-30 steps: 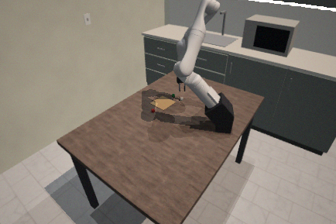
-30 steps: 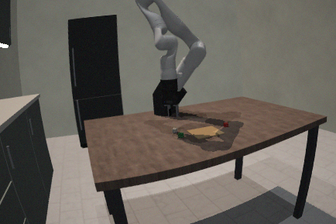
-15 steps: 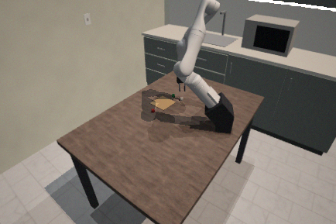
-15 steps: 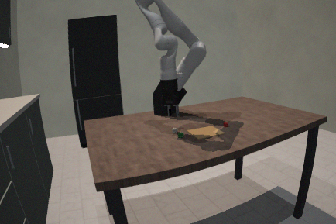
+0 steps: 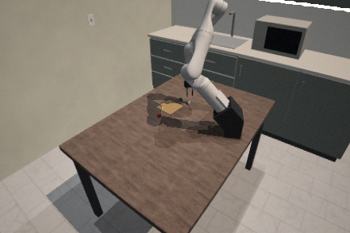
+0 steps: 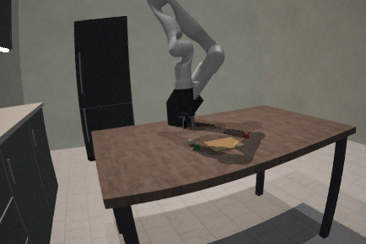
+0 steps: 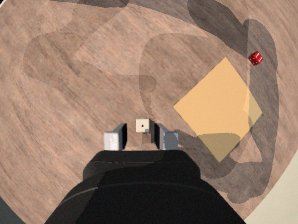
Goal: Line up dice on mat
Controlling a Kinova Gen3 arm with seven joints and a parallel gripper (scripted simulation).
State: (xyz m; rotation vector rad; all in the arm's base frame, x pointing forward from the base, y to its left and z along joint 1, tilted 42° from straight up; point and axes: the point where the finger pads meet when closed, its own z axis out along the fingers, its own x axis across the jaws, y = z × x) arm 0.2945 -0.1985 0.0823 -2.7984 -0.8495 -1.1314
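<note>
Now: hand 80 mm above the white die. The rest, counted from my hand: red die (100 mm ahead, 250 mm to the left, 80 mm below); then green die (80 mm ahead, 10 mm to the right, 80 mm below); then tan mat (100 mm ahead, 120 mm to the left, 90 mm below).
</note>
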